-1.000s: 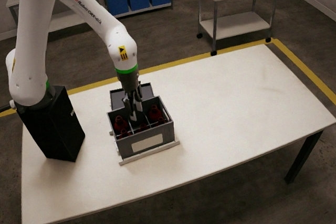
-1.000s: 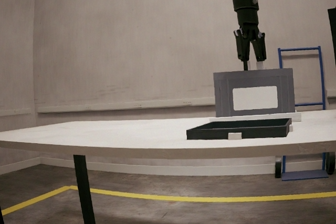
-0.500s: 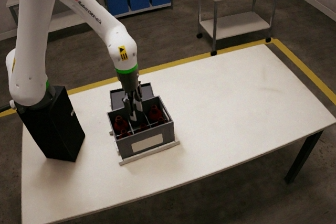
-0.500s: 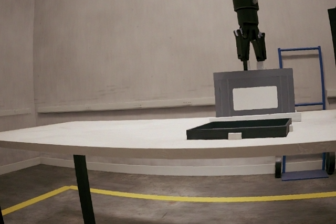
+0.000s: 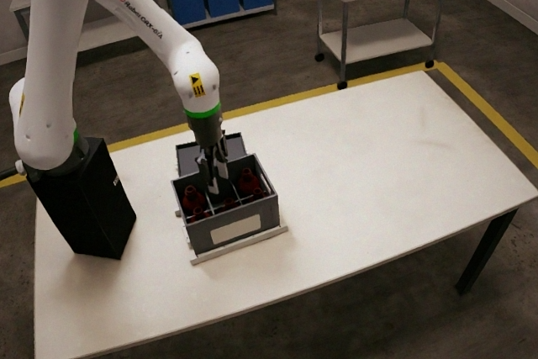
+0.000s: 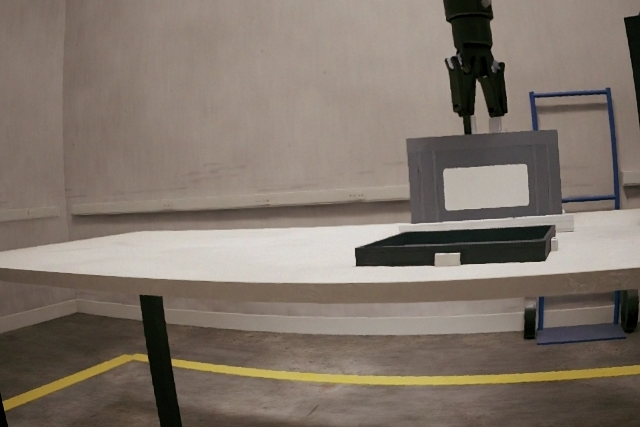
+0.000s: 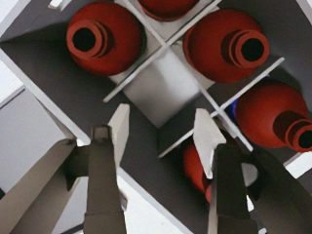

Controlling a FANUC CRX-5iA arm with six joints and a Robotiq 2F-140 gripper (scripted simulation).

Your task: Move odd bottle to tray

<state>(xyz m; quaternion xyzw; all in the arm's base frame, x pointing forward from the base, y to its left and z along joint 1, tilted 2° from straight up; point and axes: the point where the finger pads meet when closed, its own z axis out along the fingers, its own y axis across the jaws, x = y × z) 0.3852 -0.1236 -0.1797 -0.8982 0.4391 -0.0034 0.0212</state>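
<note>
Now: hand 1 cm past the crate, 4 cm to the left of it and 9 cm above it. The rest, counted from my hand: dark tray: 6 cm ahead, 24 cm to the left, 16 cm below; bottle: 9 cm behind, 1 cm to the left, 8 cm below.
</note>
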